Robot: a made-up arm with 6 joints.
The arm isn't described. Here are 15 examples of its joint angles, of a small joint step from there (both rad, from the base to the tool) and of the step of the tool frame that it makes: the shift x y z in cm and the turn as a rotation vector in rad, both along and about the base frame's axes.
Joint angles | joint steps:
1: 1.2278 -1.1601 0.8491 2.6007 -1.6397 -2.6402 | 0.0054 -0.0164 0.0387 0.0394 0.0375 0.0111
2: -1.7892 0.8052 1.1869 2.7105 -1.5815 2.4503 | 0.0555 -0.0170 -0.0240 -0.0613 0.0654 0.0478
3: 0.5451 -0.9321 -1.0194 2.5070 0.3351 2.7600 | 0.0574 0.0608 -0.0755 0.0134 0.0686 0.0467
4: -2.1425 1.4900 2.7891 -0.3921 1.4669 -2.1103 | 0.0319 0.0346 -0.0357 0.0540 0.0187 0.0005
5: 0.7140 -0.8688 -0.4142 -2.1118 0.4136 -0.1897 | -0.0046 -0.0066 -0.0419 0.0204 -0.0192 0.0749
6: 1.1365 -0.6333 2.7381 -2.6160 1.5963 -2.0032 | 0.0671 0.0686 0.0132 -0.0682 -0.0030 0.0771
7: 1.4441 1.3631 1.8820 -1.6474 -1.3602 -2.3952 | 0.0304 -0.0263 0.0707 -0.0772 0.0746 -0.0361
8: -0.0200 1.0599 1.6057 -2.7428 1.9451 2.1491 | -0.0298 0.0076 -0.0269 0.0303 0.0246 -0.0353
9: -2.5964 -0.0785 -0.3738 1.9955 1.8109 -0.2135 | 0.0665 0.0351 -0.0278 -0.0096 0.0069 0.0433
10: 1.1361 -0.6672 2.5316 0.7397 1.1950 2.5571 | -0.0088 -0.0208 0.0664 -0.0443 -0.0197 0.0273
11: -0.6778 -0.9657 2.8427 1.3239 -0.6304 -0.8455 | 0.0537 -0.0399 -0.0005 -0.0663 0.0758 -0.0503
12: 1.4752 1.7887 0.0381 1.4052 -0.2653 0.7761 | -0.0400 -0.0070 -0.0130 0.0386 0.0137 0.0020
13: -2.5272 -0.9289 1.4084 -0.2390 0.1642 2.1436 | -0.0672 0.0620 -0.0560 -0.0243 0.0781 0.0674
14: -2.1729 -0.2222 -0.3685 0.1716 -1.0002 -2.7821 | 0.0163 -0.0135 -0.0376 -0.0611 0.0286 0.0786
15: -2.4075 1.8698 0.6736 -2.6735 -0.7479 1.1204 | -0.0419 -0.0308 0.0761 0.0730 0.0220 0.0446
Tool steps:
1: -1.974 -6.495 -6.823 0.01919 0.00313 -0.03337
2: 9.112 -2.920 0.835 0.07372 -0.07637 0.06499
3: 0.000 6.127 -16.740 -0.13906 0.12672 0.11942
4: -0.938 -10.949 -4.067 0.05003 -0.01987 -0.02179
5: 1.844 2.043 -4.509 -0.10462 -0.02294 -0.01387
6: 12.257 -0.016 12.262 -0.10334 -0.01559 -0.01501
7: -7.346 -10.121 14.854 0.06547 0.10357 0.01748
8: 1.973 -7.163 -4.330 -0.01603 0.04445 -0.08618
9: 3.950 -7.689 -7.455 -0.00725 -0.03739 0.08225
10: 0.186 2.896 -14.085 0.06477 -0.07139 0.01964
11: -4.111 -7.386 -8.451 -0.08651 -0.04382 -0.06517
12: 4.619 -1.062 0.639 -0.00208 0.02115 -0.00262
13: -5.838 -19.302 18.672 -0.01828 -0.06673 -0.07772
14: 3.549 -0.915 -3.674 -0.01170 -0.02627 0.08155
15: -15.090 -2.397 13.832 -0.00805 0.12790 0.03934
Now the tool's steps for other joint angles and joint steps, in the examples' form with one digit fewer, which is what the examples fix.
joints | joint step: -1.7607 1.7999 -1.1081 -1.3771 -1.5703 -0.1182 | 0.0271 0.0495 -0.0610 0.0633 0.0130 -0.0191
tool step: 1.55 8.20 9.51 0.1138 -0.0804 0.0550
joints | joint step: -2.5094 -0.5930 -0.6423 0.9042 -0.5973 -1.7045 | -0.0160 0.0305 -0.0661 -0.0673 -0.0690 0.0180
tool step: -2.66 0.20 -13.97 0.0482 -0.1491 -0.0668
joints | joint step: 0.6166 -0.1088 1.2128 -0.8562 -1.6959 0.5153 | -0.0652 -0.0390 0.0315 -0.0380 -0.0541 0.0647
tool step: -10.56 -7.30 -0.99 -0.0120 -0.1097 -0.0009
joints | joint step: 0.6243 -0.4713 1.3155 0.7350 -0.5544 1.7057 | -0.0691 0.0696 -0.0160 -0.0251 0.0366 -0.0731
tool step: 12.50 15.93 7.31 -0.0280 0.0214 0.0182
